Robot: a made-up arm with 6 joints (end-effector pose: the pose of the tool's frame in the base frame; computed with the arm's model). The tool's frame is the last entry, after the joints.
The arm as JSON. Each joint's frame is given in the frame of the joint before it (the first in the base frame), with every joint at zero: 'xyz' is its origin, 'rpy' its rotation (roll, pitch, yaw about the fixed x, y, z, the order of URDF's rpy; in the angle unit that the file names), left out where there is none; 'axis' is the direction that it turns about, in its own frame. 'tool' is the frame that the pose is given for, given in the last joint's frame.
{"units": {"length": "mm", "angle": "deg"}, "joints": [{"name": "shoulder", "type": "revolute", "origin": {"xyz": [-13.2, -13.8, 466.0]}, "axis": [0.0, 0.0, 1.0]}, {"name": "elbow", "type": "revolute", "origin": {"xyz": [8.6, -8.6, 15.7], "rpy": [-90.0, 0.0, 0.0]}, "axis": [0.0, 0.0, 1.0]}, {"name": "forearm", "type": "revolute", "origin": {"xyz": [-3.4, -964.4, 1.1]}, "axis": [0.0, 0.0, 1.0]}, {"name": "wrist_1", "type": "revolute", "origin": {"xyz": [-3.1, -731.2, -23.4], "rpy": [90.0, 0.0, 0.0]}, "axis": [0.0, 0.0, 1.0]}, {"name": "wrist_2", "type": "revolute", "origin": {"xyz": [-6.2, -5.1, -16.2], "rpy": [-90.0, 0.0, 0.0]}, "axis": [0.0, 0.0, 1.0]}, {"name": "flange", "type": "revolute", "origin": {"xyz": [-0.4, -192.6, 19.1], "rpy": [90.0, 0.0, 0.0]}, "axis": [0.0, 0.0, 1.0]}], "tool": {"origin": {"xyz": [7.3, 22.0, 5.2], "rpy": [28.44, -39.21, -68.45]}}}
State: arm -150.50 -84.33 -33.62 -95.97 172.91 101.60
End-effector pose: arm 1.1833 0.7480 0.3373 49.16 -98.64 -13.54
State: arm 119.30 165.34 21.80 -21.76 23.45 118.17
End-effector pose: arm -0.0246 0.0894 -1.3431 -95.95 88.23 -24.23
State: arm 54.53 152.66 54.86 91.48 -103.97 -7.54
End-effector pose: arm 0.2751 -0.0094 -0.9887 -62.32 29.27 -83.87
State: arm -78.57 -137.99 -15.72 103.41 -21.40 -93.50
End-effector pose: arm -0.3069 0.9886 -1.0479 33.70 172.90 -19.95
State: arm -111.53 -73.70 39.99 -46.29 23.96 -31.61
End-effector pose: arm 0.4096 1.2649 1.5328 31.82 13.17 109.53
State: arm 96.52 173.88 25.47 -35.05 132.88 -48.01
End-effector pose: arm 0.0899 -0.1815 -0.9729 50.50 -11.96 6.07
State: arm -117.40 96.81 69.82 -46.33 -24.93 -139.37
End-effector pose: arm -0.5621 -1.1232 -0.4878 -153.54 75.48 12.60
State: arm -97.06 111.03 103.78 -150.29 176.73 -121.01
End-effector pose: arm -0.1113 -0.6185 -0.2835 -4.17 -11.24 -126.98
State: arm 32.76 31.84 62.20 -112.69 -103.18 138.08
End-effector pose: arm 0.8806 0.7364 1.1831 -68.96 42.91 98.59
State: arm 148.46 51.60 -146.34 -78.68 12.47 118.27
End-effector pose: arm 0.1356 -0.0553 1.0173 162.16 8.27 62.00
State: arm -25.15 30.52 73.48 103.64 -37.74 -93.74
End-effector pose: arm 1.1487 -0.7136 1.0830 -12.78 75.63 -88.21
